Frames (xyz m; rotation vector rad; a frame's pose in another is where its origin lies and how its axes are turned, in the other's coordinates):
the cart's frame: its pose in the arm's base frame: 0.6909 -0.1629 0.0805 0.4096 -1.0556 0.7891
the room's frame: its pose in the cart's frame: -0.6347 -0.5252 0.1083 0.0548 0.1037 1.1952
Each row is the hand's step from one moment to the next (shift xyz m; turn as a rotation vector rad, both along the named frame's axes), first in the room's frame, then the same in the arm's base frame.
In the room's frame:
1: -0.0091 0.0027 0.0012 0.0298 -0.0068 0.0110
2: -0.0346 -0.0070 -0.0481 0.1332 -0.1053 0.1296
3: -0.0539 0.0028 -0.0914 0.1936 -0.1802 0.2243
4: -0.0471 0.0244 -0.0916 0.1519 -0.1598 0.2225
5: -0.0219 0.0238 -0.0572 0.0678 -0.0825 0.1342
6: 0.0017 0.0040 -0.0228 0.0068 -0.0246 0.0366
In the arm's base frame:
1: 0.0029 -0.0083 -0.0037 -0.0195 0.0181 0.0186
2: 0.0520 0.0024 -0.0291 -0.0916 0.0460 0.1874
3: 0.0829 0.0112 -0.0653 -0.1388 0.0501 0.3138
4: 0.0668 0.0130 -0.0811 -0.1258 0.0149 0.2865
5: 0.0325 0.0126 -0.0557 -0.0703 -0.0121 0.1560
6: 0.0102 0.0142 -0.0153 -0.0113 -0.0122 0.0414

